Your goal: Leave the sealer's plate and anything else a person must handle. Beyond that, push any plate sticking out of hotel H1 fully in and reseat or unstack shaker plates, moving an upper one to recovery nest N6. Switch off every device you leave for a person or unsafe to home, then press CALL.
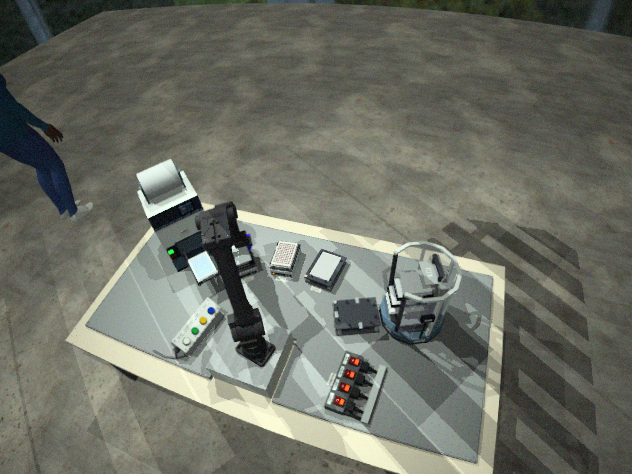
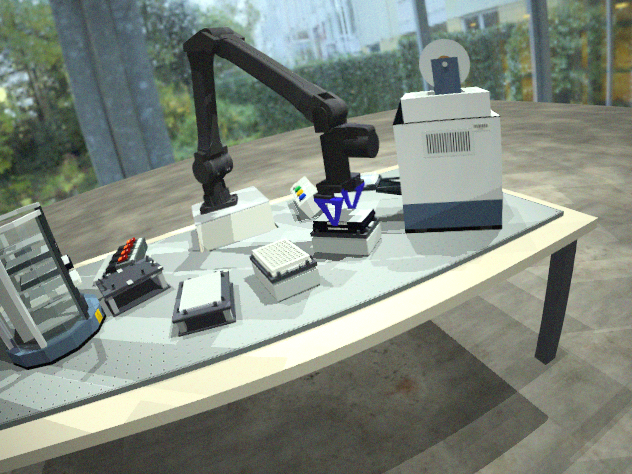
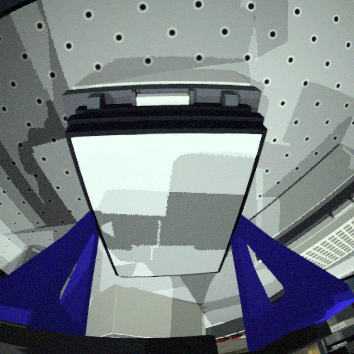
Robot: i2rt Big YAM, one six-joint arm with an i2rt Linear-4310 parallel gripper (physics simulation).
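Note:
My gripper is shut on the upper plate, black-edged with a pale top, above a shaker. Dark layers show under it; whether they touch it is unclear. Another shaker bears a white perforated plate. The sealer shows a green light; a pale plate lies at its front. Hotel holds plates; their seating is unclear. The switch bank glows red. The button panel has coloured buttons.
A dark nest bears a pale plate. Another dark nest without a plate stands beside the hotel. A person stands on the floor beyond the table's left end. Nest numbers are not readable.

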